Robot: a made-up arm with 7 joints. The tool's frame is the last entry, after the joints. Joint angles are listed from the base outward. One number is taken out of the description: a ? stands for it. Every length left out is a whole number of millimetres.
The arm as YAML. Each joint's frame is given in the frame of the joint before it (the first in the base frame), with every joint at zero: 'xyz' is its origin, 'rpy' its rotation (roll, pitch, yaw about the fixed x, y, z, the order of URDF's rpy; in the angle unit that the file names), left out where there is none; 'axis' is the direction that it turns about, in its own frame. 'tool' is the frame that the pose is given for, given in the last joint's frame.
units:
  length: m
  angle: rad
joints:
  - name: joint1
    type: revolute
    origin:
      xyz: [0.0, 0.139, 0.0]
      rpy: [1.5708, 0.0, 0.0]
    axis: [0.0, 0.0, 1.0]
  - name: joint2
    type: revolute
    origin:
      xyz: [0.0, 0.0, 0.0]
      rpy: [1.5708, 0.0, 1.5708]
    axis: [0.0, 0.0, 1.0]
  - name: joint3
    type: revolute
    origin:
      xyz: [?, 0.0, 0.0]
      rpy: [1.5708, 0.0, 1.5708]
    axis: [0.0, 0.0, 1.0]
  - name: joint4
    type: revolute
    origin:
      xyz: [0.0, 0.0, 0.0]
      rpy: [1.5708, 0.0, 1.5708]
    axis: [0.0, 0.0, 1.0]
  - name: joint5
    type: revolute
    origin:
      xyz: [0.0, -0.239, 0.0]
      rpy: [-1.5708, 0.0, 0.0]
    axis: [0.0, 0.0, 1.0]
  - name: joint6
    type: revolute
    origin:
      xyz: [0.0, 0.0, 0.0]
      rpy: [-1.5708, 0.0, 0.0]
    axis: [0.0, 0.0, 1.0]
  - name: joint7
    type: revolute
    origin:
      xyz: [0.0, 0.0, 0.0]
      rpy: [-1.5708, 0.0, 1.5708]
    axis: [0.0, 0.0, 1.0]
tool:
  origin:
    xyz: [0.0, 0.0, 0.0]
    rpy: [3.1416, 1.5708, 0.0]
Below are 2 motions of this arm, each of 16 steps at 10 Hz.
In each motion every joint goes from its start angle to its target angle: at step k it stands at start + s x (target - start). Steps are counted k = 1, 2, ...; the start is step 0. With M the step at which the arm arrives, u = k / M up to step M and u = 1 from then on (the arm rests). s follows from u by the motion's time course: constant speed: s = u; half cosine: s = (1 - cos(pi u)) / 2; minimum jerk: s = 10 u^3 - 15 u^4 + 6 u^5.
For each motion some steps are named. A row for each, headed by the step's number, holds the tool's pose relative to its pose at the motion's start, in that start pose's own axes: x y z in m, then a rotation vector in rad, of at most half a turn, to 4 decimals.
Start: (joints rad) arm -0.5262 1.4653 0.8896 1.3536 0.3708 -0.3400 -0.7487
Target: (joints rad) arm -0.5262 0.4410 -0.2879 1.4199 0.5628 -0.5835 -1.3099
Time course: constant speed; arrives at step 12
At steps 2, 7, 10, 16:
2: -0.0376 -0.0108 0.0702 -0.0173 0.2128 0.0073
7: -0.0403 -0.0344 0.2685 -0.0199 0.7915 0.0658
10: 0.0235 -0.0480 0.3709 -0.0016 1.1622 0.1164
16: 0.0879 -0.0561 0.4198 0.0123 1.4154 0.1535

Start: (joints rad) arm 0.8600 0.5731 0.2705 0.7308 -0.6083 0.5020 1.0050
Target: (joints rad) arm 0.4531 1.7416 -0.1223 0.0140 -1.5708 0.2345 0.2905
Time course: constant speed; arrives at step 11
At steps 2, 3, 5, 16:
2: -0.0534 0.0394 0.0195 0.3044 0.3657 -0.1158
3: -0.0795 0.0580 0.0369 0.4400 0.5515 -0.1874
5: -0.1267 0.0906 0.0871 0.6689 0.9285 -0.3536
16: -0.1796 0.1166 0.3297 0.8726 2.0755 -0.9117

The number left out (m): -0.167
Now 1 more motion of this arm.
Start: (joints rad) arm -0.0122 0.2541 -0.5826 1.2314 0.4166 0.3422 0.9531
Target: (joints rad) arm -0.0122 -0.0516 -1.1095 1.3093 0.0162 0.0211 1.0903
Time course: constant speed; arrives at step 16
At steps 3, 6, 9, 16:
3: 0.0000 -0.0184 -0.0317 -0.1192 0.0427 -0.1086
6: 0.0006 -0.0399 -0.0609 -0.2436 0.0771 -0.2244
9: 0.0015 -0.0643 -0.0874 -0.3721 0.1033 -0.3471
16: 0.0045 -0.1301 -0.1369 -0.6814 0.1346 -0.6587

